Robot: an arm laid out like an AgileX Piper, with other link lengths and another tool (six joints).
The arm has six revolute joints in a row. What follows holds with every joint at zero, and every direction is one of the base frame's. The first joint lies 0.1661 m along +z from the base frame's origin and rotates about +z. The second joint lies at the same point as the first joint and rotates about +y. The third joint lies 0.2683 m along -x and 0.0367 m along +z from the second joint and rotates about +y. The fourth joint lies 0.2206 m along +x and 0.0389 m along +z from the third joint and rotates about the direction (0.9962, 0, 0.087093). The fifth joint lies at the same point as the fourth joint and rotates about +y. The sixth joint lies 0.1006 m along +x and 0.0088 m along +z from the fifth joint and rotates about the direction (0.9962, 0, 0.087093). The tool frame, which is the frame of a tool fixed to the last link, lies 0.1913 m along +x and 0.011 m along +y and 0.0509 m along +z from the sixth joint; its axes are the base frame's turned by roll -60.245, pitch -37.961 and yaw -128.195 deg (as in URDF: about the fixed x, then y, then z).
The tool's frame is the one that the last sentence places.
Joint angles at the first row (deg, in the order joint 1, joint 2, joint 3, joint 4, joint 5, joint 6):
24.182 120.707 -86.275 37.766 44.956 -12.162
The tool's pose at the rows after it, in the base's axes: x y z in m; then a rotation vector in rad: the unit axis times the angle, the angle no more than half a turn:
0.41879 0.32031 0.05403 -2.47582 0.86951 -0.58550
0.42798 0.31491 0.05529 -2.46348 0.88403 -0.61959
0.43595 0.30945 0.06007 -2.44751 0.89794 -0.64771
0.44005 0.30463 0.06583 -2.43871 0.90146 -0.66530
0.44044 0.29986 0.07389 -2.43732 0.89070 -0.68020
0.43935 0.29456 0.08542 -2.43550 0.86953 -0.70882
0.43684 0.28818 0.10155 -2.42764 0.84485 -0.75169
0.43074 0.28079 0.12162 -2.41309 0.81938 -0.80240
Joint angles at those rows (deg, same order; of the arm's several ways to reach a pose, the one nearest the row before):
23.788 120.603 -86.271 37.281 43.567 -12.060
23.303 120.567 -86.271 36.852 42.278 -11.965
22.668 120.117 -86.260 36.656 41.512 -11.949
22.076 119.410 -86.256 36.325 41.553 -11.983
21.560 118.159 -86.136 35.564 42.298 -12.014
21.238 116.103 -85.513 34.341 42.821 -12.025
21.036 113.006 -84.158 32.880 42.970 -11.973
20.953 108.701 -81.760 31.434 42.804 -11.914

